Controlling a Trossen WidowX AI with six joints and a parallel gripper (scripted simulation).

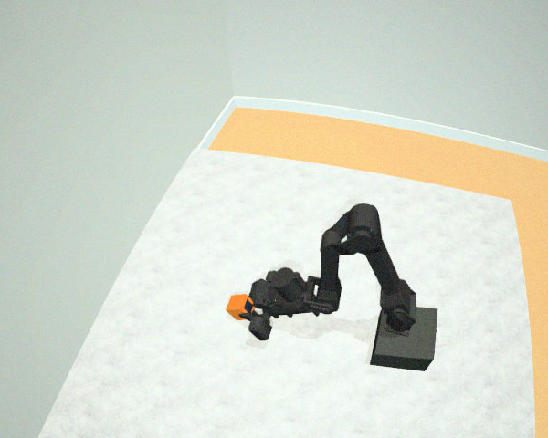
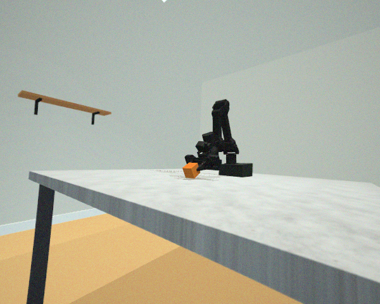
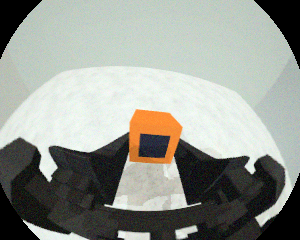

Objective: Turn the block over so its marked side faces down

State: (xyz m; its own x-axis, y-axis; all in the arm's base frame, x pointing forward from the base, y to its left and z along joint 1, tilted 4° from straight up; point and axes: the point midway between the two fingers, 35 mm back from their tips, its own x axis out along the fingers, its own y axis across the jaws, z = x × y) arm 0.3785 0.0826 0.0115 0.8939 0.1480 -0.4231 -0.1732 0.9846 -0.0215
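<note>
My gripper tip is now 10 mm past the orange block.
</note>
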